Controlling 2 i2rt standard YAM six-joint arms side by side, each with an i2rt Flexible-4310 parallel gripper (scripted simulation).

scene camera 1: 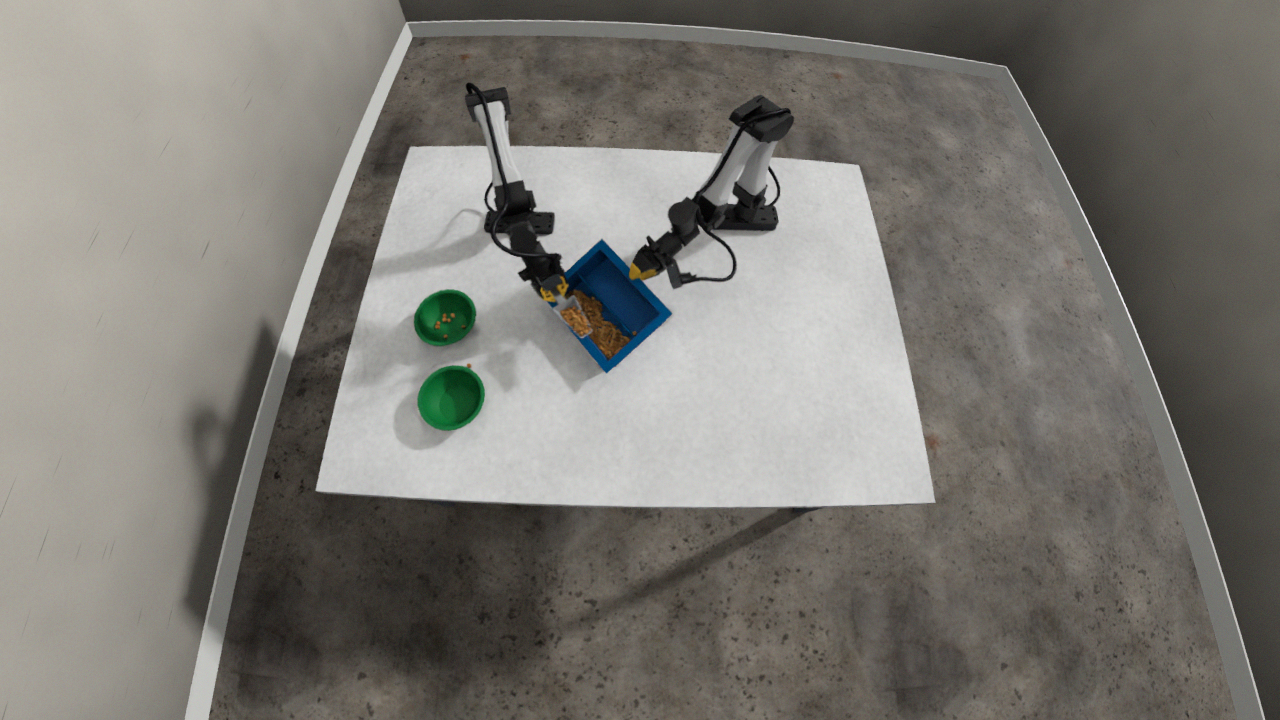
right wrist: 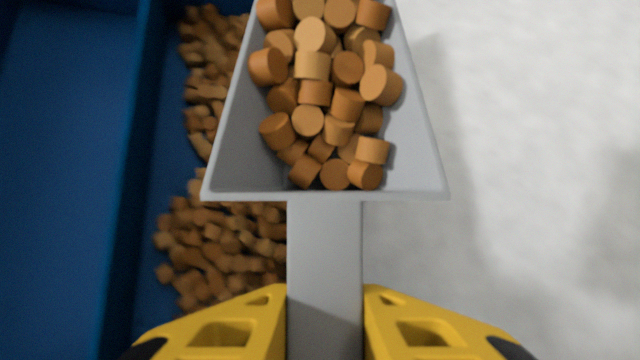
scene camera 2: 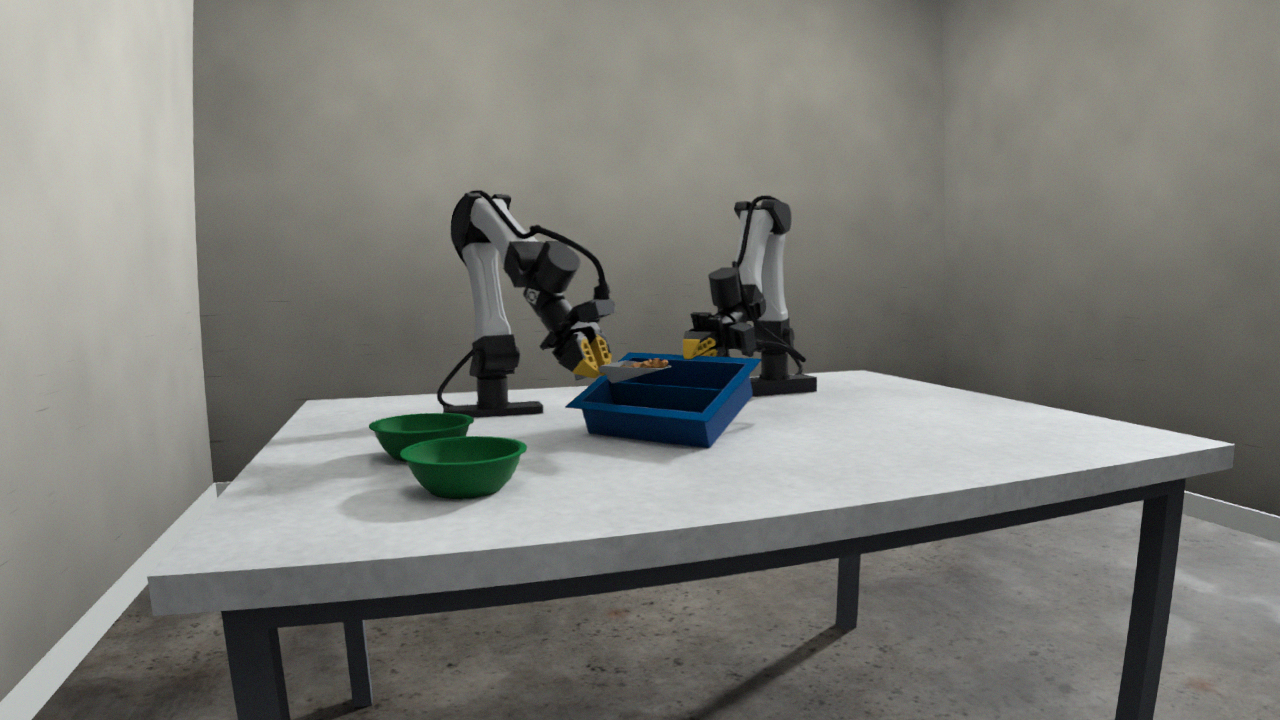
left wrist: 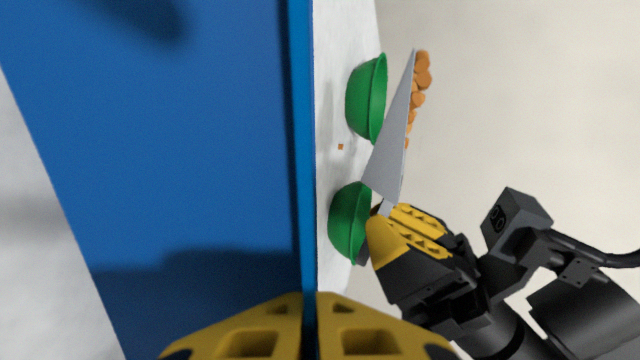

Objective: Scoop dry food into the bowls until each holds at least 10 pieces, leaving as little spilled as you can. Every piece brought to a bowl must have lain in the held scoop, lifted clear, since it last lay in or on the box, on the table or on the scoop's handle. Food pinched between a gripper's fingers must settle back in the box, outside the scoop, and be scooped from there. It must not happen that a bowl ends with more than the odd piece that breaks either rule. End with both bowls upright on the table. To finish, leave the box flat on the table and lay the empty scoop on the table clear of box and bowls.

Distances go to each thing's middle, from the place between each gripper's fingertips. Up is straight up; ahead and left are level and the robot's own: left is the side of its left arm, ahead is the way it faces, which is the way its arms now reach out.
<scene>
Now: the grey scoop (scene camera 2: 613,374) 4 cm ahead of my right hand (scene camera 2: 600,375) and 2 cm to the left of it. The rest, counted from my right hand: blue box (scene camera 2: 694,389) 1 cm ahead, 12 cm to the left, 4 cm below.
Now: the blue box 70 mm to the right of my left hand (scene camera 2: 687,360), 50 mm below it and 50 mm ahead of it. The rest, counted from my left hand: grey scoop (160 mm to the right, 80 mm ahead, 10 mm below).
</scene>
